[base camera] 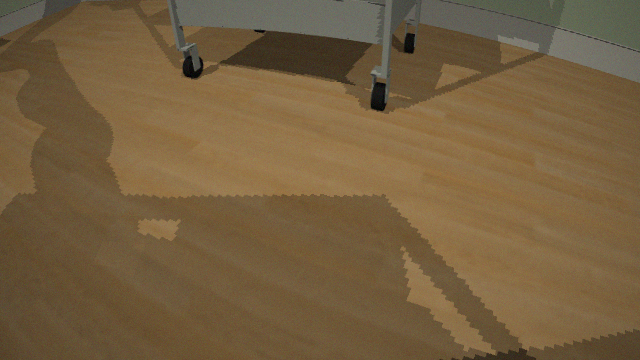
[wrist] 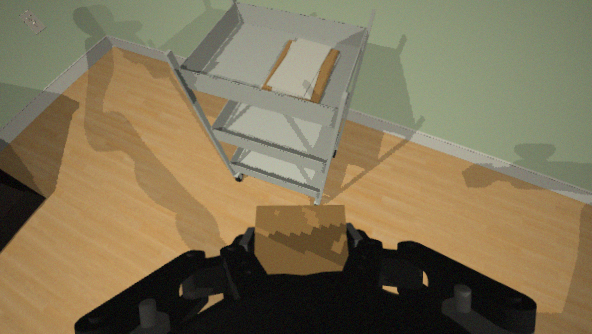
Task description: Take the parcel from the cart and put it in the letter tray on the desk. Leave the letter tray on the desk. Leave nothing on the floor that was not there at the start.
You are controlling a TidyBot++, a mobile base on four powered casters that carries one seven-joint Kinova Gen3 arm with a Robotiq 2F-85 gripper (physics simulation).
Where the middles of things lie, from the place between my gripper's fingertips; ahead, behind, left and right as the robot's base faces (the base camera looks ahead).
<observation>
My gripper is now 10 mm past the brown cardboard parcel [wrist: 289, 239].
</observation>
